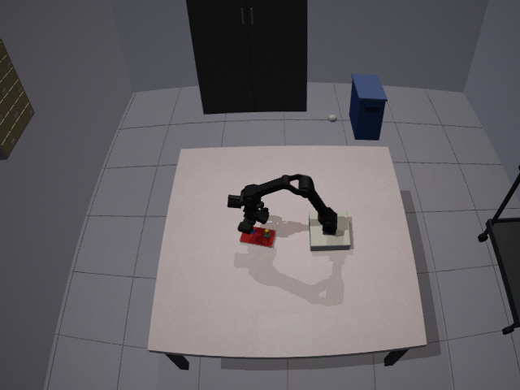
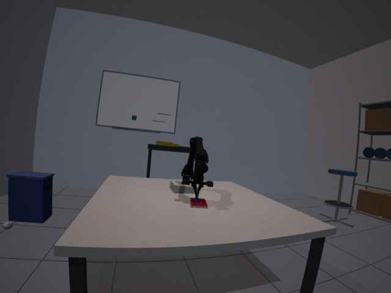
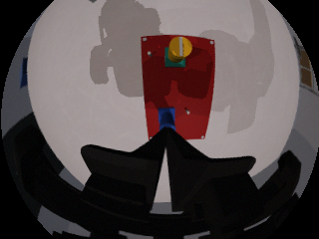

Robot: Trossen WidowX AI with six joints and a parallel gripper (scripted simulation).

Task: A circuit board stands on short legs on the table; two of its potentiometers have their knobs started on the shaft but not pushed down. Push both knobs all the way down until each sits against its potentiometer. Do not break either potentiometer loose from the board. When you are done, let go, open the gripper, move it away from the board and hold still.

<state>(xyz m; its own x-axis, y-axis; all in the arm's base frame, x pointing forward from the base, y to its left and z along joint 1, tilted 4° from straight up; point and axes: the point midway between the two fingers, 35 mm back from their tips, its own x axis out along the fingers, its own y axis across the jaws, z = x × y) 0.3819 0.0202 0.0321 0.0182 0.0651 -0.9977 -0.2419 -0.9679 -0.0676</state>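
The yellow knob is 8 cm behind my gripper tip and 2 cm to the left of it. Round my gripper tip: blue knob (2 cm below).
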